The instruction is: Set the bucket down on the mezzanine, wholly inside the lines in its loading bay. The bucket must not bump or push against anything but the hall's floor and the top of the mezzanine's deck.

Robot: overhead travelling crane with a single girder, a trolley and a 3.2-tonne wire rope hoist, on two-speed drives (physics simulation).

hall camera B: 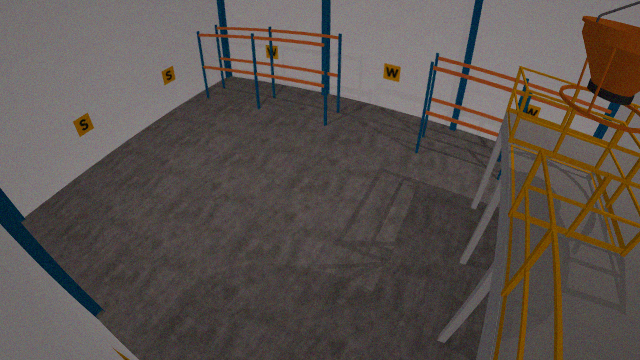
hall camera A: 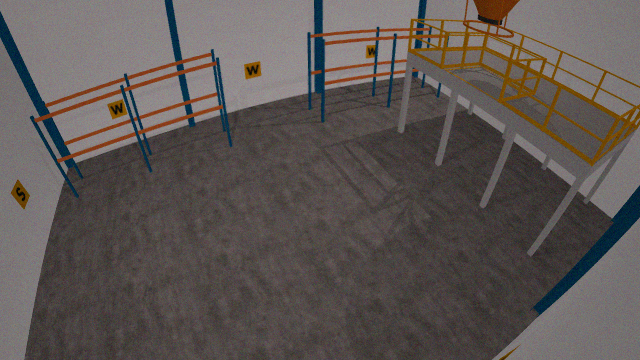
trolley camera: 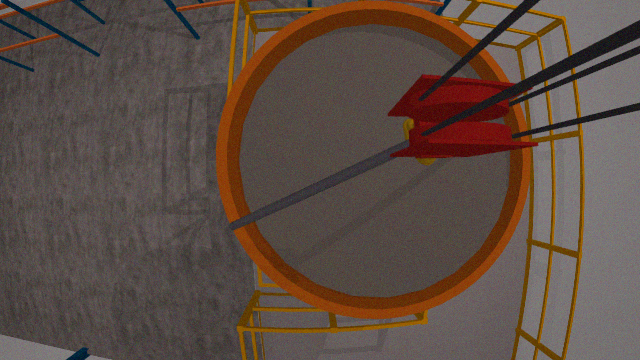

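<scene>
The orange bucket (hall camera A: pixel 494 9) (hall camera B: pixel 612 55) (trolley camera: pixel 229 150) hangs upright above the far part of the mezzanine (hall camera A: pixel 530 131) (hall camera B: pixel 595 332) (trolley camera: pixel 475 322), its ring foot clear of the deck. It is cut off in both hall views. My gripper, the yellow hook (trolley camera: pixel 409 131) under the red block, holds the bucket's grey bail. The bucket's round shadow lies on the deck among the railings. In the trolley view the bucket hides most of the loading bay; its lines show faintly at best in the hall views, and I cannot tell how the foot lies over them.
Yellow railings (hall camera A: pixel 508 75) (hall camera B: pixel 554 230) (trolley camera: pixel 290 329) stand around the bay and along the deck's edges, some close beside the bucket in the trolley view. Two blue and orange racks (hall camera A: pixel 136 130) (hall camera B: pixel 425 107) stand along the W wall. White walls rise behind the mezzanine.
</scene>
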